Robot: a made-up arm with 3 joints. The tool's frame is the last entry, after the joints.
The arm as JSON. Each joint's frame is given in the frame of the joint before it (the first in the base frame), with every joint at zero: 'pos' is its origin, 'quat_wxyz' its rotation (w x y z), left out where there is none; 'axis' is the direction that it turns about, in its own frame. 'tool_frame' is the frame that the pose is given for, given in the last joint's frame.
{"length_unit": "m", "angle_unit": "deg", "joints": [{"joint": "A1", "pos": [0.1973, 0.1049, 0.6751], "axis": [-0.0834, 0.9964, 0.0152]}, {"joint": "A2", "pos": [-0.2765, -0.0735, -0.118], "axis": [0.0, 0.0, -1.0]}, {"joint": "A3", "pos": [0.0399, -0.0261, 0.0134], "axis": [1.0, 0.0, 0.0]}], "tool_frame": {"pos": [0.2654, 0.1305, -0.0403], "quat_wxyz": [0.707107, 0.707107, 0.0, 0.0]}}
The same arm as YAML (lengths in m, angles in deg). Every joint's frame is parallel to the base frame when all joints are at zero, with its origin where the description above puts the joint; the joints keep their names.
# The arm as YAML. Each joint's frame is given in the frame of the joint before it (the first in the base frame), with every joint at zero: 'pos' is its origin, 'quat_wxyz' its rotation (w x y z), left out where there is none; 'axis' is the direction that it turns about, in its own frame. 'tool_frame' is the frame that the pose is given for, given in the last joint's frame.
length_unit: m
angle_unit: deg
joints:
  - joint: A1
    pos: [0.1973, 0.1049, 0.6751]
    axis: [-0.0834, 0.9964, 0.0152]
  - joint: A2
    pos: [-0.2765, -0.0735, -0.118]
    axis: "-z"
  - joint: A3
    pos: [0.0399, -0.0261, 0.0134]
    axis: "+x"
tool_frame:
  pos: [0.2654, 0.1305, -0.0403]
  quat_wxyz: [0.707107, 0.707107, 0.0, 0.0]

